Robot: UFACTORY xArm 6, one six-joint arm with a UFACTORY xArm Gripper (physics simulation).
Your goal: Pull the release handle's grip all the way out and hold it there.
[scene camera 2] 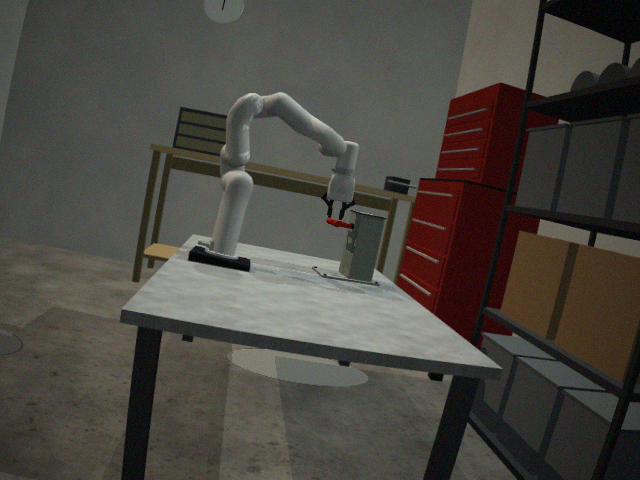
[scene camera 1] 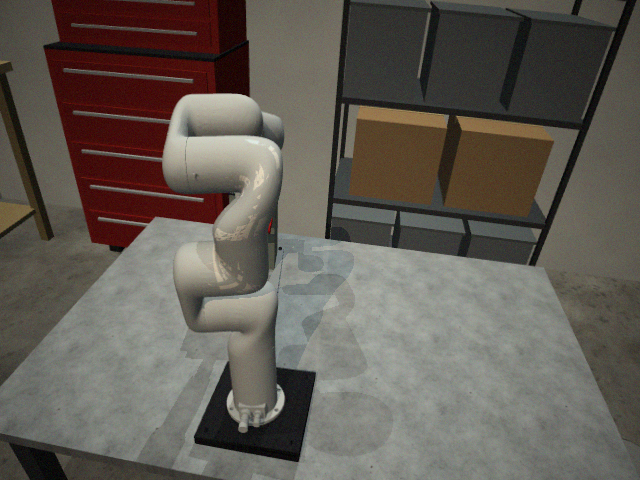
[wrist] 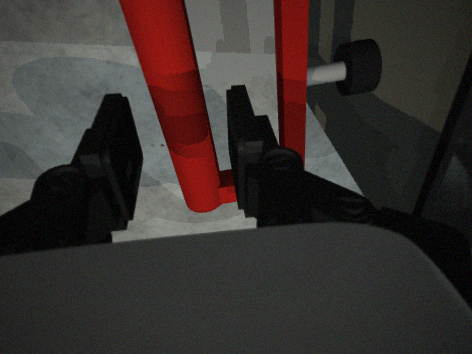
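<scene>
The red release handle (scene camera 1: 270, 225) (scene camera 2: 339, 223) sticks out from the upper side of a grey-green housing (scene camera 2: 368, 248) (scene camera 1: 273, 251). In the wrist view its round grip bar (wrist: 172, 85) runs from the top toward the middle, joined by a short crosspiece to a flat red arm (wrist: 292, 90). My gripper (scene camera 2: 335, 217) (wrist: 182, 122) is partly open and holds nothing. Its fingertips are just above the handle in scene camera 2. In the wrist view the grip bar appears between the two fingers, nearer the right one, with gaps on both sides. The arm hides my gripper and most of the handle in scene camera 1.
A black knob (wrist: 361, 66) on a pale shaft is right of the flat red arm. A thin frame (scene camera 2: 347, 281) lies at the housing's foot on the grey table (scene camera 1: 465, 335) (scene camera 2: 289, 310). A red drawer cabinet (scene camera 1: 134, 93) (scene camera 2: 465, 206) and a shelf rack (scene camera 1: 465, 114) stand beyond.
</scene>
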